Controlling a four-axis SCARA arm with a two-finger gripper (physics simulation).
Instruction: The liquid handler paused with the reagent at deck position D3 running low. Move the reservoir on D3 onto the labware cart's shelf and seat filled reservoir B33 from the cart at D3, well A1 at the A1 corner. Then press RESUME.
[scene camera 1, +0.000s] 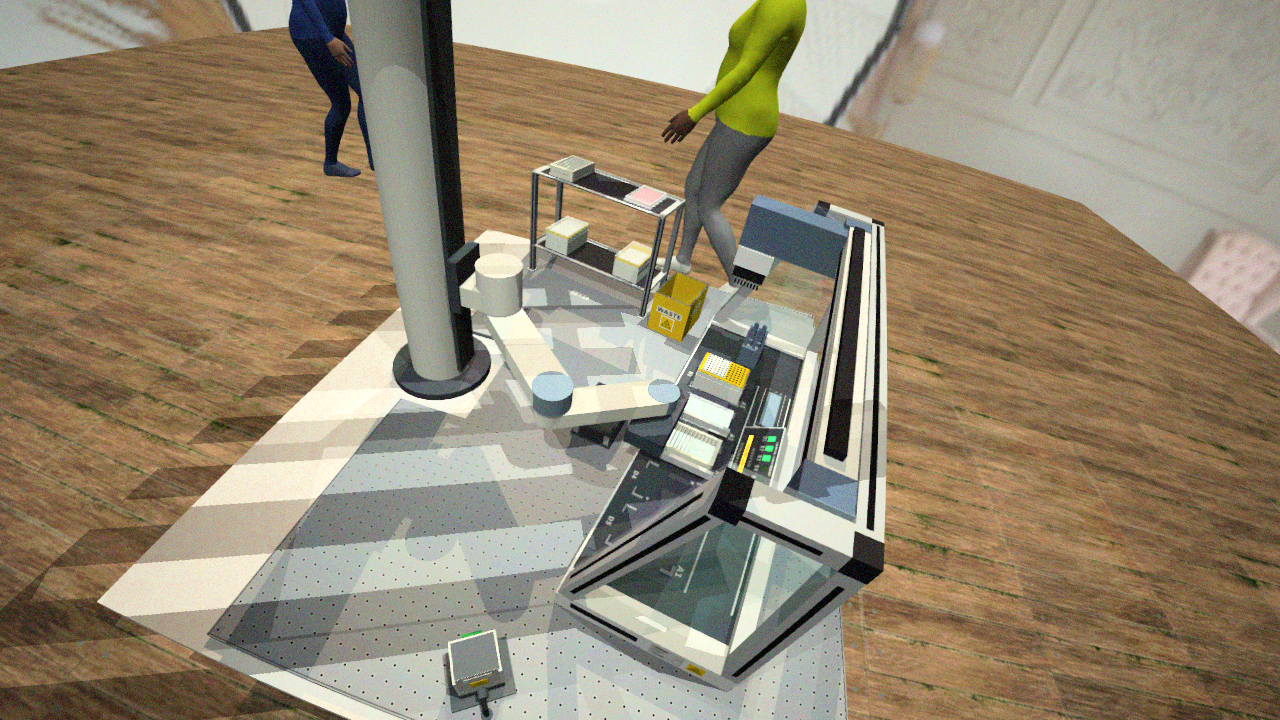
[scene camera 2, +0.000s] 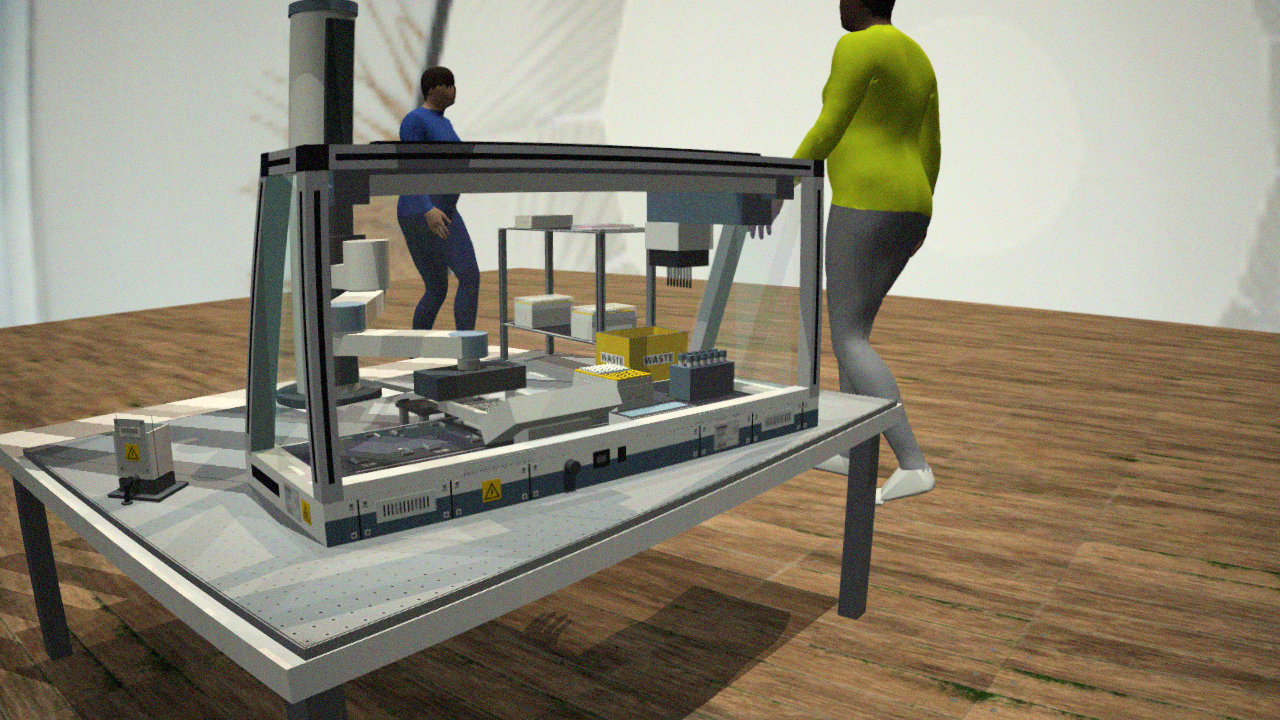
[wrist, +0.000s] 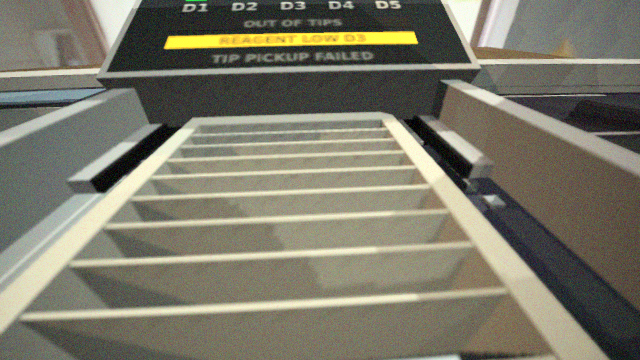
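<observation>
The reservoir sits at D3, an open pale trough with cross ribs. My gripper is open. Its two fingers stand on either side of the reservoir's far part, with narrow gaps between pads and walls. The display behind it shows a yellow REAGENT LOW D3 bar. The labware cart stands at the back. It holds a grey-beige labware piece and a pink-topped one above, and two pale boxes below. The B33 label cannot be read, and I cannot identify RESUME.
A white plate and a yellow tip rack stand beside D3. Around them are the enclosure frame, the pipetting head and a yellow waste bin. A small device stands on the table. Two people are behind.
</observation>
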